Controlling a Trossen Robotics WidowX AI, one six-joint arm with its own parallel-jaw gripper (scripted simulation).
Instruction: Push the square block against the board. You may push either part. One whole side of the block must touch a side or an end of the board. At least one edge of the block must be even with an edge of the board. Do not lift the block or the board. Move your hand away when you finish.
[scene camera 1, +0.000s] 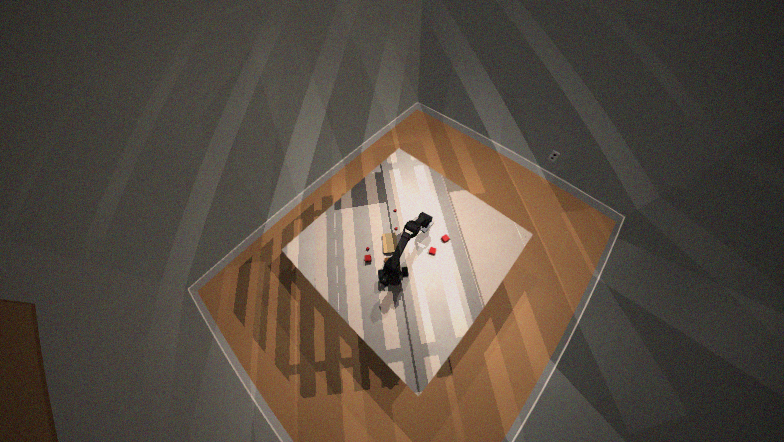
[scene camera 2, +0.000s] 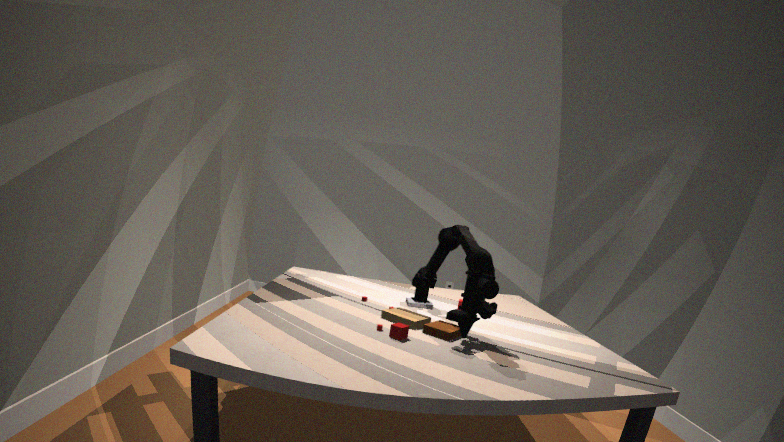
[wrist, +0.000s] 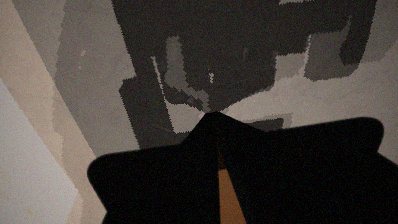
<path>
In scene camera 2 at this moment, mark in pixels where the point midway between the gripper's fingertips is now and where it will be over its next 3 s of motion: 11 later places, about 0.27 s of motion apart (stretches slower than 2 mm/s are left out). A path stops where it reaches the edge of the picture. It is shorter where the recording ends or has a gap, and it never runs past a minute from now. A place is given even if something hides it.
The gripper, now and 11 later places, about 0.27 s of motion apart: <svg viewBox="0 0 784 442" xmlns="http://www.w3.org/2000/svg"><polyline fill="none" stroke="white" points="463,337 462,338 459,337 457,336 454,335 453,335 456,337 459,337 463,339 466,336 467,323 461,324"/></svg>
</path>
